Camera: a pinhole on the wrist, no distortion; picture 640 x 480 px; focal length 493.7 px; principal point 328.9 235.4 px. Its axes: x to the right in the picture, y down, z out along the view. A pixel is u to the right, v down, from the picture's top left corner.
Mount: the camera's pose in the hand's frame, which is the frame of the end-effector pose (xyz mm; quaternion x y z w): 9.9 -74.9 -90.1 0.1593 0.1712 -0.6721 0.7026
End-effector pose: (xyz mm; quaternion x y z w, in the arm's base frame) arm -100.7 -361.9 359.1 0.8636 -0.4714 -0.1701 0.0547
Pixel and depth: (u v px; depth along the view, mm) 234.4 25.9 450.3
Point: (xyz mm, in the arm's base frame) -139.6 -79.0 18.1
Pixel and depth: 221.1 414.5 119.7
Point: -0.1 -349.1 292.8
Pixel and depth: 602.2 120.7 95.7
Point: 37.9 -265.8 345.5
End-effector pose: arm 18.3 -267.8 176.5 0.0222 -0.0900 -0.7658 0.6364
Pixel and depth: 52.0 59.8 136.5
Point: -53.3 -211.1 227.1
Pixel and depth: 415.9 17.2 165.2
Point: -151.3 -175.5 185.6
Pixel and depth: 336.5 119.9 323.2
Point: -222.8 -150.7 326.4
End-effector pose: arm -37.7 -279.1 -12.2 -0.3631 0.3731 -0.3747 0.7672
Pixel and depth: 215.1 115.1 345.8
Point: 97.2 -225.9 262.8
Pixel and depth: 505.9 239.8 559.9
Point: 92.4 -453.8 546.5
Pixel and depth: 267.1 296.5 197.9
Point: 18.5 -349.3 139.2
